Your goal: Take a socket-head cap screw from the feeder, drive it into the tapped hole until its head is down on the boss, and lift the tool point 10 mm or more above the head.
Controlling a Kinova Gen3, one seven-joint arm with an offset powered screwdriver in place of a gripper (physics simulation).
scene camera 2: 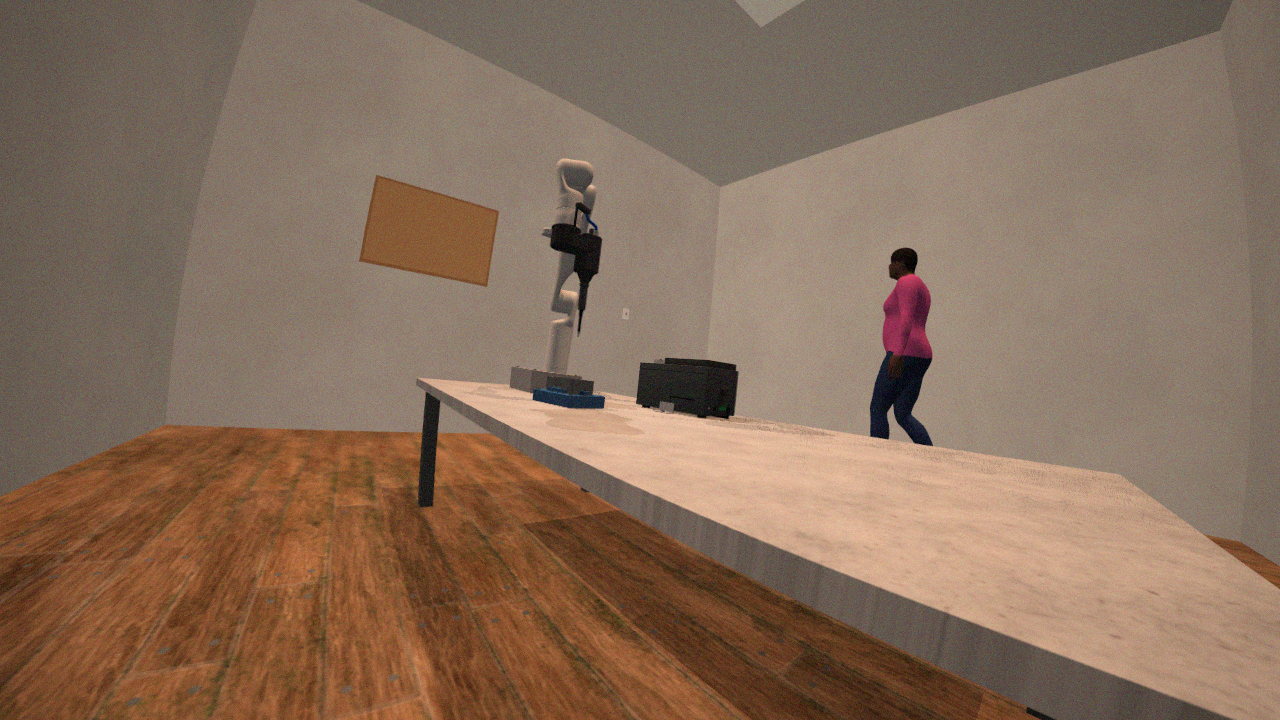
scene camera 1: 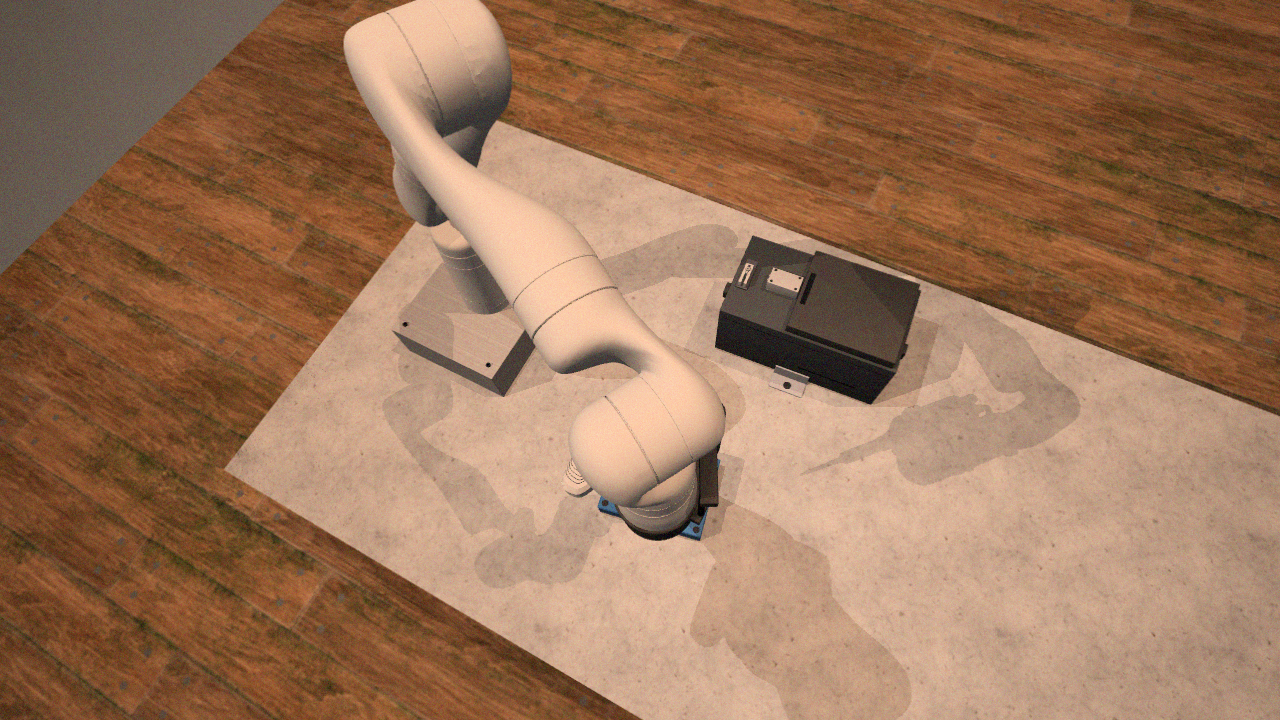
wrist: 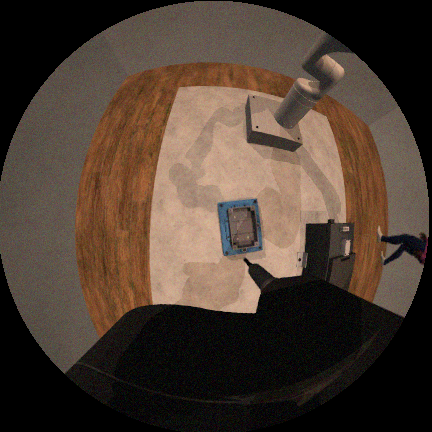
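My screwdriver (scene camera 2: 579, 333) (wrist: 246, 261) points down, its tip high above the table. In the wrist view the tip shows just below the lower edge of the blue fixture plate (scene camera 1: 693, 530) (scene camera 2: 568, 400) (wrist: 223, 240). The arm's wrist hides the tool and most of the plate in scene camera 1. A grey open housing (scene camera 2: 570, 385) (wrist: 243, 226) sits on the plate; its tapped hole cannot be singled out. The black screw feeder (scene camera 1: 854, 308) (scene camera 2: 687, 386) (wrist: 317, 245) stands apart from the tool, with a small silver pick-up slot (scene camera 1: 745, 274) (wrist: 345, 229) on top. Whether a screw is on the tip is too small to tell.
The arm's grey base block (scene camera 1: 456, 344) (wrist: 272, 136) stands at the table's far end. A small metal bracket (scene camera 1: 788, 382) (wrist: 300, 259) is at the feeder's side. A person in a pink top (scene camera 2: 908, 313) is beyond the table.
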